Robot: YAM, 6 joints.
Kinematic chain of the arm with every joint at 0, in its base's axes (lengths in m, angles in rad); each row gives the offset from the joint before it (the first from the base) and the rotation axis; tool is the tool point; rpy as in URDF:
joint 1: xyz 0 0 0.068 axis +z
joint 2: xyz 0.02 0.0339 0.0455 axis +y
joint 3: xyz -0.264 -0.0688 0 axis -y
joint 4: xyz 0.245 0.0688 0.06 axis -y
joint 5: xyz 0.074 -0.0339 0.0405 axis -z
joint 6: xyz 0.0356 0 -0.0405 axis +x
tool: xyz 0 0 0 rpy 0 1.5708 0
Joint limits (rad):
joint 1: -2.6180..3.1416
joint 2: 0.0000..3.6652
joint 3: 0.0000..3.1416
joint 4: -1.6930..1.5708
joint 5: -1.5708..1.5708
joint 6: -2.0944..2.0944
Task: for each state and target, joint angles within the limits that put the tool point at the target. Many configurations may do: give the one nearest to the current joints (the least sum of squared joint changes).
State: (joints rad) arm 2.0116 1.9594 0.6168 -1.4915 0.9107 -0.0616
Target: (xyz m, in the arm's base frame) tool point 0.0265 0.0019 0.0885
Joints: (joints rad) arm 1.9040 1.9179 0.0258 -1.0262 0.8051 -0.0616
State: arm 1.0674 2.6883 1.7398 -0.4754 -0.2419 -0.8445
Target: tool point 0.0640 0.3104 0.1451
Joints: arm 1.3362 1.8947 1.1974 -0.9994 -0.2817 -0.8445
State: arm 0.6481 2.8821 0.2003 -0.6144 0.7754 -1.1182
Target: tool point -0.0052 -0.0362 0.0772
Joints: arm 0.6678 2.8764 0.0898 -0.7258 0.7866 -1.1182
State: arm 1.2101 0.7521 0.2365 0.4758 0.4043 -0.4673
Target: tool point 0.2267 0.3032 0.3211
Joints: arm 0.9612 1.5988 1.1004 0.5743 0.3522 -0.4673
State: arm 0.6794 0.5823 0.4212 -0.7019 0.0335 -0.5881
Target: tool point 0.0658 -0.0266 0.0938
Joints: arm -0.1765 0.6242 0.1041 -0.8498 0.4237 -0.5881
